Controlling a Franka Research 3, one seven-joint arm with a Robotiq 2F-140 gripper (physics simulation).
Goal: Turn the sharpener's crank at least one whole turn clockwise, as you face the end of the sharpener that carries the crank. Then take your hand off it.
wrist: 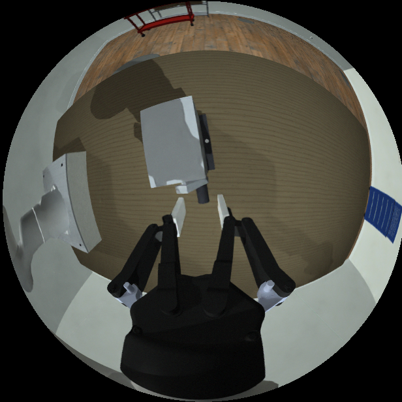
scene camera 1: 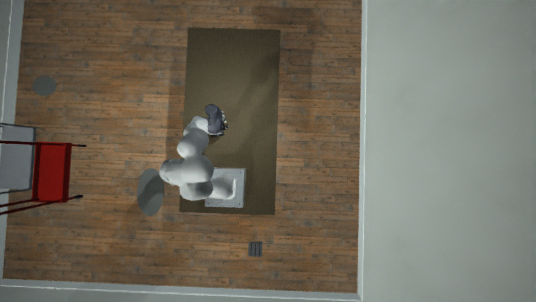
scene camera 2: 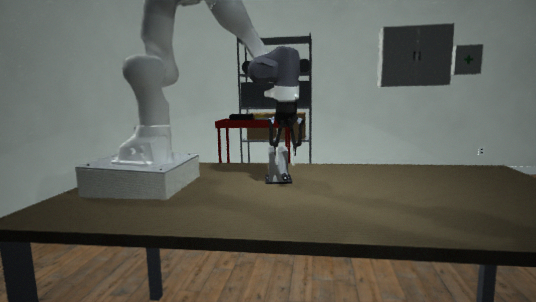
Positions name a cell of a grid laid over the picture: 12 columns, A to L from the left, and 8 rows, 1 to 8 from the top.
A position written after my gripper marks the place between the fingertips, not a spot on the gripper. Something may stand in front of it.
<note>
In view: my gripper (scene camera 2: G5) and a sharpener (scene camera 2: G5).
My gripper also shows in the wrist view (wrist: F5). The sharpener also shows in the wrist view (wrist: F3).
</note>
